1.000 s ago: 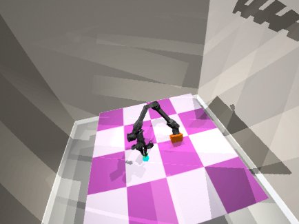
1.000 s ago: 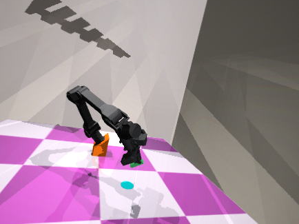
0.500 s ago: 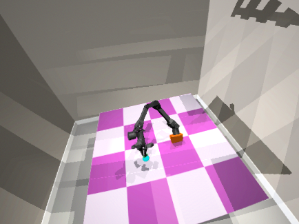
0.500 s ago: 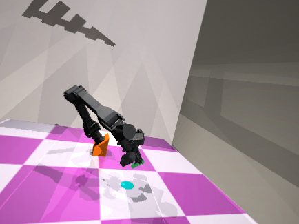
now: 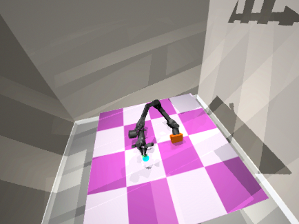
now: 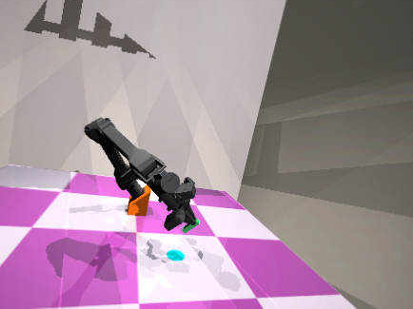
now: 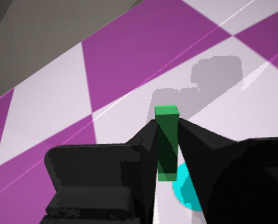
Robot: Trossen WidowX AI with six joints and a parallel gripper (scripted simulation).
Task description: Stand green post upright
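Now: the cyan circle 40 mm to the right of my gripper tip and 120 mm below it. From my gripper tip the other things lie so: green post 10 mm behind, 10 mm to the right, 20 mm below.
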